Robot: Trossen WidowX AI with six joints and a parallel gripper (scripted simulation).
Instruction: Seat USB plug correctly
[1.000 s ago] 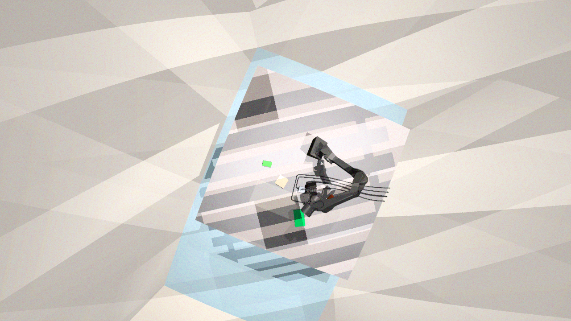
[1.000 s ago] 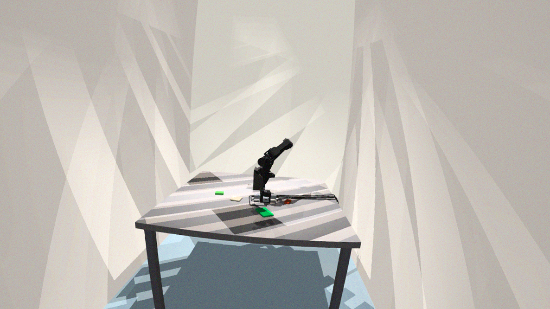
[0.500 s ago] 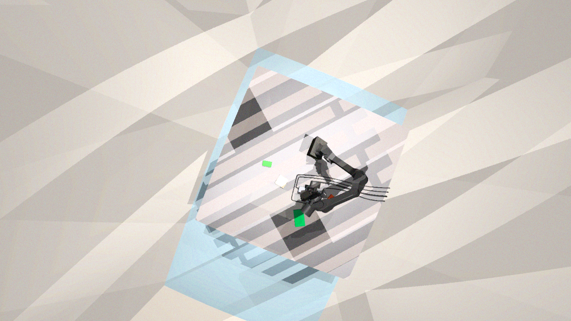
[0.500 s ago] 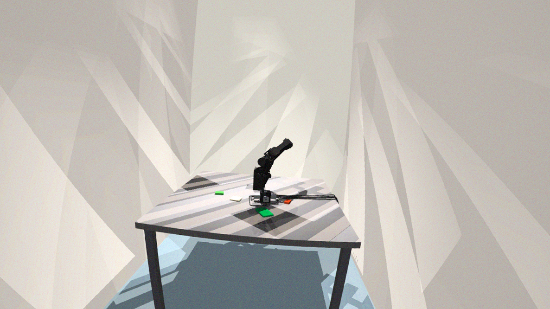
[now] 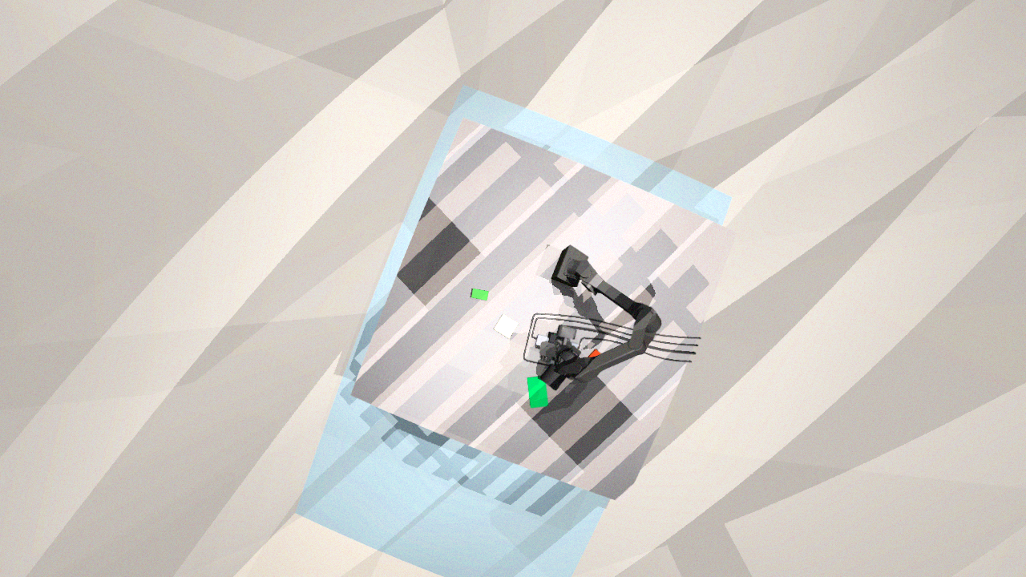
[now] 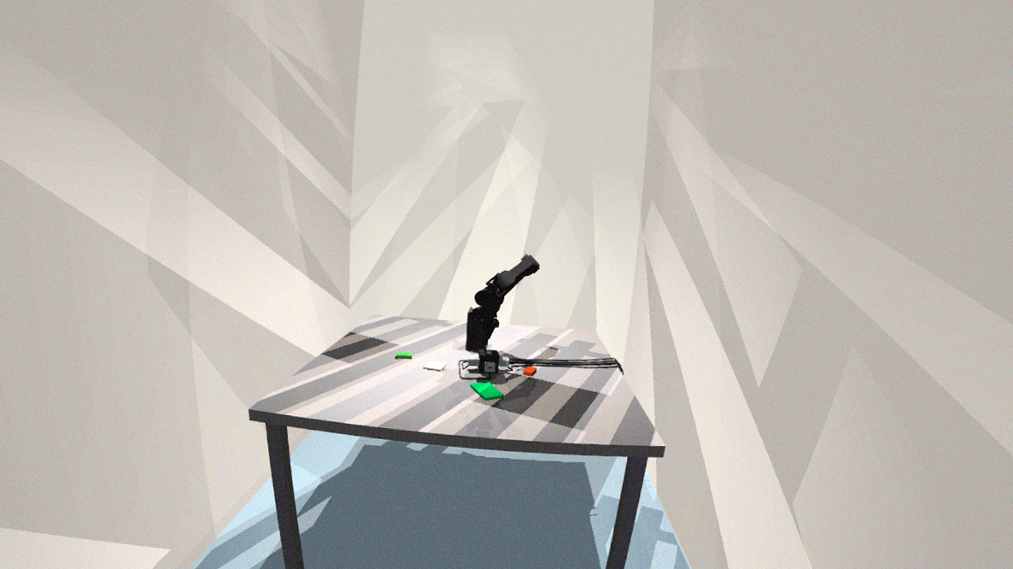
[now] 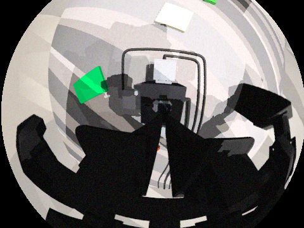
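The black USB plug is 2 cm below my gripper tip. Round my gripper tip: orange block: 1 cm ahead, 18 cm to the left, 13 cm below; then large green tile: 22 cm ahead, 1 cm to the left, 13 cm below; then cream tile: 21 cm to the right, 13 cm below.
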